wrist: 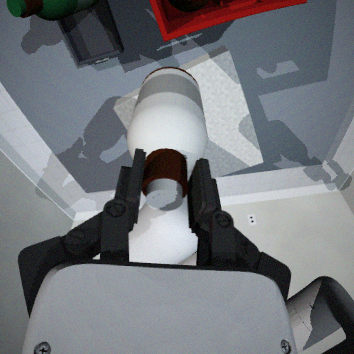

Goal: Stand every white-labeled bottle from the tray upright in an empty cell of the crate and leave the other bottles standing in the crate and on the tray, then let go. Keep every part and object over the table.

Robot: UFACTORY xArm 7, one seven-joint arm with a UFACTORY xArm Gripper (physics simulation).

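Frame: origin at the arm's base, x ahead, y left, z up, level; centimetres.
Seen in the pictures: gripper, between the fingertips: (168,167).
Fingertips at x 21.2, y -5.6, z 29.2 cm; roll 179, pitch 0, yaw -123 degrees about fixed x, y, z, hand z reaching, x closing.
Offsets run from my fingertips to a thing's top centre. "spot": to the spot under its first point. Level surfaces: height alone.
My gripper (168,167) is shut on the brown neck of a white bottle @(dx -1.3, dy +0.7, dz +1.9 cm) (167,120), with the pale cap toward the camera. The bottle's body points away from the camera, with a grey-looking band near its far end, and it hangs apart from the tray and crate. The dark tray @(spot: dx +1.9, dy +15.3, dz -35.5 cm) (100,60) is at the upper left, partly cut off. A green bottle @(spot: dx +13.2, dy +12.8, dz -24.3 cm) (52,9) with a brown neck shows above it at the top left edge. The red crate @(spot: dx +3.3, dy -8.7, dz -19.5 cm) (225,19) is at the top right, mostly out of view. A dark round bottle @(spot: dx +5.7, dy -5.2, dz -24.9 cm) (189,4) shows inside its near corner.
The blue-grey table top @(dz -37.0 cm) (295,117) spreads below the held bottle, with shadows and a bright speckled patch. Its pale edges run along the left, bottom and right. A wall with an outlet (252,219) lies beyond. A dark and pale curved part (325,310) shows at the lower right.
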